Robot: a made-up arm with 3 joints.
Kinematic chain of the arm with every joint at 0, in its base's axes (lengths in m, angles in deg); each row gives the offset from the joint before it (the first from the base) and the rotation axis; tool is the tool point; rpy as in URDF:
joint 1: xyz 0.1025 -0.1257 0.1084 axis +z
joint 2: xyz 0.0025 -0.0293 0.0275 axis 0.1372 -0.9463 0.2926
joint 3: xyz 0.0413 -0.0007 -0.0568 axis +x
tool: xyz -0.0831 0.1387 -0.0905 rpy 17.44 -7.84 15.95
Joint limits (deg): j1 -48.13..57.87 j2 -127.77..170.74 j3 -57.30..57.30
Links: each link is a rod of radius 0.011 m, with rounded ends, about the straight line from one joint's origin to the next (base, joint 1, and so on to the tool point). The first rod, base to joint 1, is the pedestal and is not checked.
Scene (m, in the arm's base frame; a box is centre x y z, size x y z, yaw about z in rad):
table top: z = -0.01
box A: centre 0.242 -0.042 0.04 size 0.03 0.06 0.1 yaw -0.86
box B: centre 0.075 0.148 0 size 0.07 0.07 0.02 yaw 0.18
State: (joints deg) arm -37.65 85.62 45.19
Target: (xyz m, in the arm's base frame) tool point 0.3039 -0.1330 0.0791
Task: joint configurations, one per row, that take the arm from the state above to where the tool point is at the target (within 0.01 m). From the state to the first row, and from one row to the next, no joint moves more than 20 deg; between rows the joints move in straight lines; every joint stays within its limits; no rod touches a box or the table.
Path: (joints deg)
1: -19.70 94.09 33.58
2: -1.75 102.56 21.96
3: 16.20 111.03 10.35
4: 34.15 119.50 -1.27
5: 52.11 127.97 -12.88
6: 34.44 124.63 -16.16
7: 16.77 121.28 -19.44
8: -0.90 117.94 -22.72
9: -18.57 114.59 -26.00
10: -36.24 111.25 -29.28
11: -33.54 93.35 -36.96

